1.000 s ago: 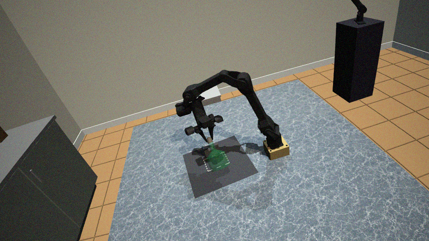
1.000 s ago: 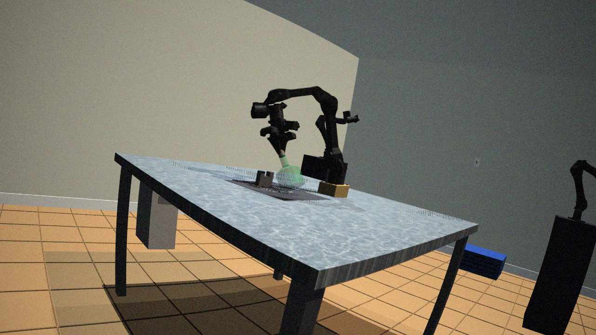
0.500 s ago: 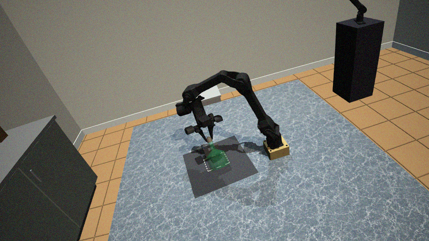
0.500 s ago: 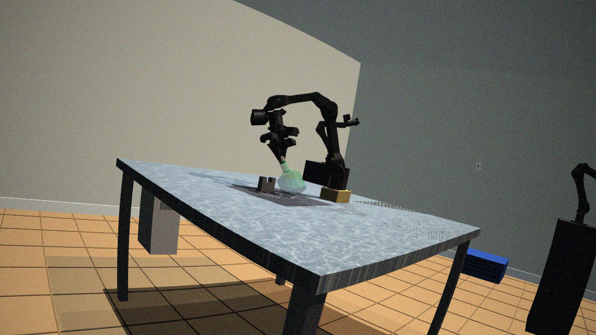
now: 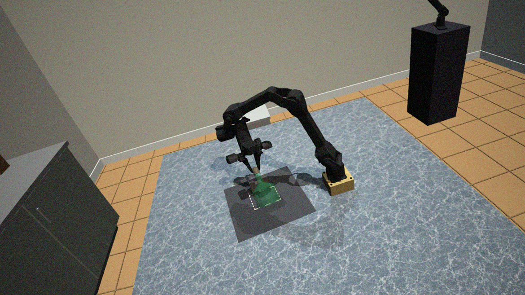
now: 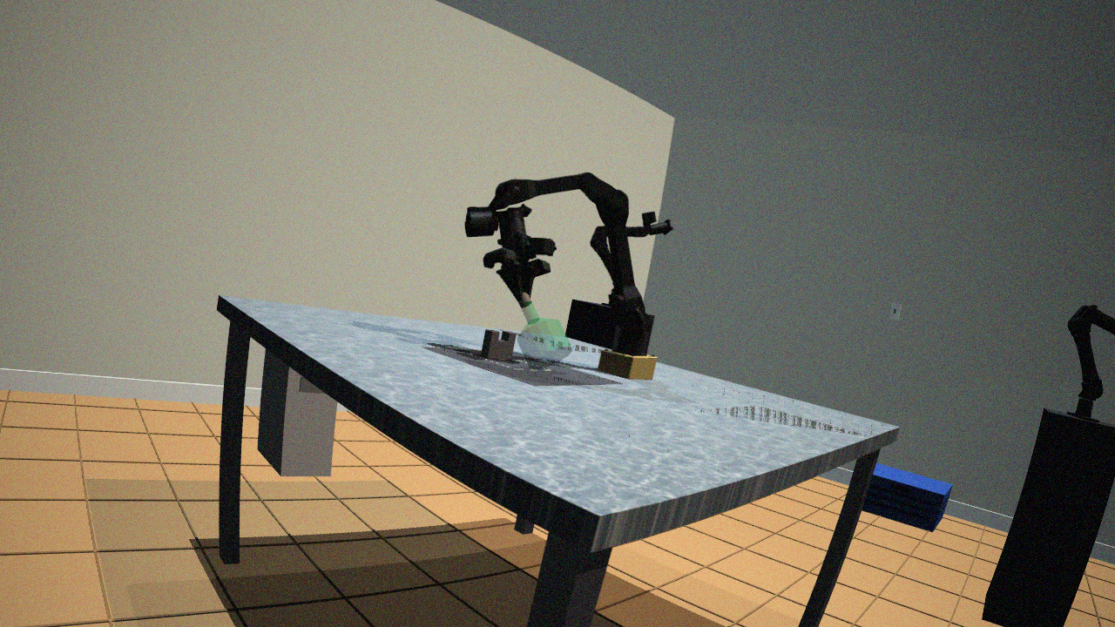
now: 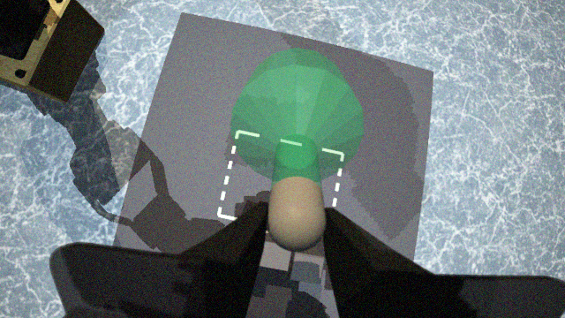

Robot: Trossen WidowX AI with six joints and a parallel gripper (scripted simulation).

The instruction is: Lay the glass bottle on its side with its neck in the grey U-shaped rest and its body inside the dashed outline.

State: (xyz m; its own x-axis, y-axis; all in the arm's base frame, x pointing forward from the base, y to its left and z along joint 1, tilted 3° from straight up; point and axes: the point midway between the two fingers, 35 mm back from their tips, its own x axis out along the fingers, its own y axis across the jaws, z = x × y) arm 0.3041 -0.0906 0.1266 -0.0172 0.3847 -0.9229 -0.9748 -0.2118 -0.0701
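Right now my gripper tip is 130 mm above the dark mat and 30 mm to the right of it. Also, from my gripper tip: green glass bottle 30 mm to the left, 30 mm below, 10 mm behind.
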